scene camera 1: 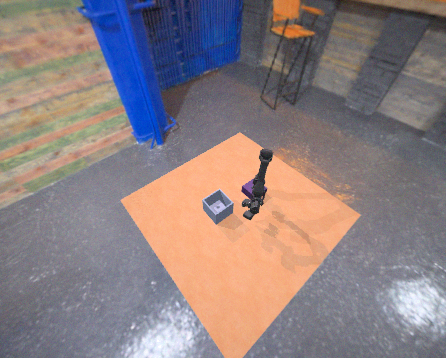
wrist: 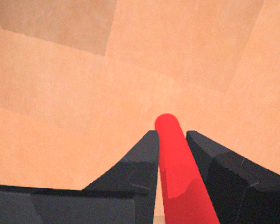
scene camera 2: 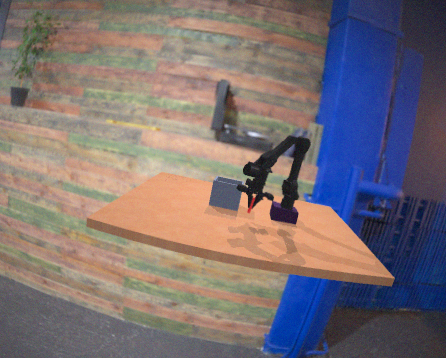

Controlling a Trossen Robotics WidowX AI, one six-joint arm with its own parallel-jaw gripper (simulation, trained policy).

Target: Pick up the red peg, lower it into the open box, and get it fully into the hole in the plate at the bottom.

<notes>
I see my gripper (wrist: 171, 139) and a grey box (scene camera 2: 224, 194).
The wrist view misses the grey box: it is out of frame.
</notes>
